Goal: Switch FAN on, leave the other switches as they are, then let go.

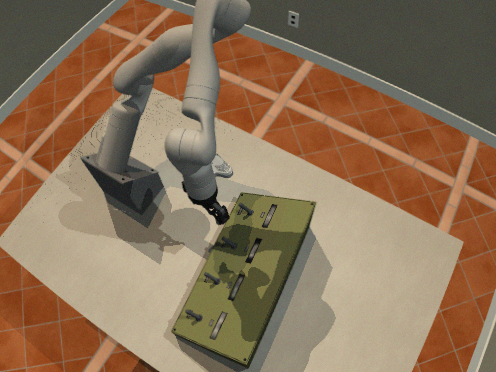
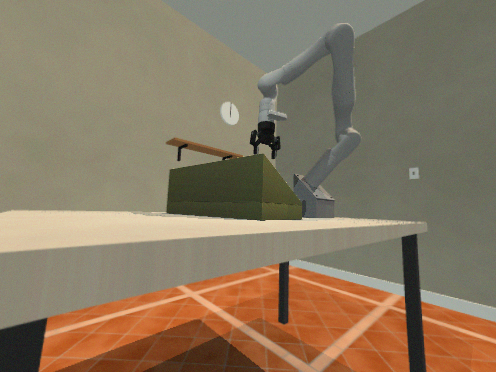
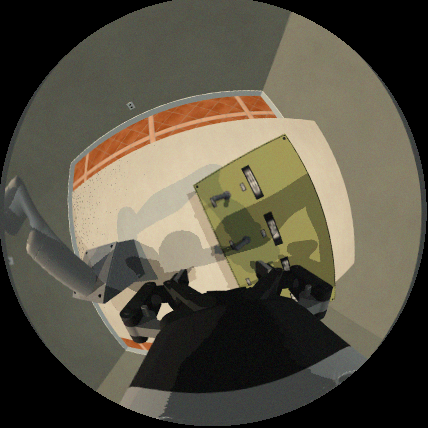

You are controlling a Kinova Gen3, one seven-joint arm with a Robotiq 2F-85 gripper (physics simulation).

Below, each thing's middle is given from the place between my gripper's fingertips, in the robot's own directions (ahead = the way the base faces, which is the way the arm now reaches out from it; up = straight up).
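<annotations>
The olive switch panel (image 1: 234,312) is 14 cm ahead of my hand, 7 cm to the right of it and 17 cm below it.
</annotations>
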